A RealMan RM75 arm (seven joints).
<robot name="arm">
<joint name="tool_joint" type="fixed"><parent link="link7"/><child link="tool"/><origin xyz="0 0 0"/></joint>
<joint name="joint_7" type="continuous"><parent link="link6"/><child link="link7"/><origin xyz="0 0 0.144"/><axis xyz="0 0 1"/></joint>
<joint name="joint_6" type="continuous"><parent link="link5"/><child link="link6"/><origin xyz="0 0 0"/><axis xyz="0 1 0"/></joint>
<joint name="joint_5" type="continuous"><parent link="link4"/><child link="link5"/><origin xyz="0 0 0.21"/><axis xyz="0 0 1"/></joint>
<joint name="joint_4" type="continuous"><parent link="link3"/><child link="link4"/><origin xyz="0 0 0"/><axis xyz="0 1 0"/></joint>
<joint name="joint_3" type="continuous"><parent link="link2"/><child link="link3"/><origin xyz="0 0 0.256"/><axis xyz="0 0 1"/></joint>
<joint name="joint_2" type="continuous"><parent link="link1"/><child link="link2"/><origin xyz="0 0 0"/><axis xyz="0 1 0"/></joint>
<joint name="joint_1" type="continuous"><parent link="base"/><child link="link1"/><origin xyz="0 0 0.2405"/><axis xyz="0 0 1"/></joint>
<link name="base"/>
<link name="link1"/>
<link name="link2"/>
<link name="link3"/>
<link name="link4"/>
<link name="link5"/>
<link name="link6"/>
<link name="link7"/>
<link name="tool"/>
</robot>
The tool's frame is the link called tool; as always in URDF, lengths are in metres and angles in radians. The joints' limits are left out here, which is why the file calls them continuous.
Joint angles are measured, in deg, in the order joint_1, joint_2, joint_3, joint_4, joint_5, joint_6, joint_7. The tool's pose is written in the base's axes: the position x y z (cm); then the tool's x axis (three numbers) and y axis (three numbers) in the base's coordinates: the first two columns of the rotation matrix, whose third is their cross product. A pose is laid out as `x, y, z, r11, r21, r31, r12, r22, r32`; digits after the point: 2 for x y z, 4 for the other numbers.
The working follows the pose.
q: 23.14 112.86 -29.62 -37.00 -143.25 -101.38 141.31
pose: 35.59, 24.21, 3.50, -0.1596, -0.9839, -0.0803, -0.9794, 0.1476, 0.1378
Where each joint sits with the arm in this pose, in the base's axes (m; each line is computed from the numbers above, not from the rounded line before):
joint_1: 0.0000 0.0000 0.2405
joint_2: 0.0000 0.0000 0.2405
joint_3: 0.2169 0.0927 0.1410
joint_4: 0.2169 0.0927 0.1410
joint_5: 0.3737 0.2276 0.1771
joint_6: 0.3737 0.2276 0.1771
joint_7: 0.3559 0.2421 0.0350
the tool: 0.3559 0.2421 0.0350

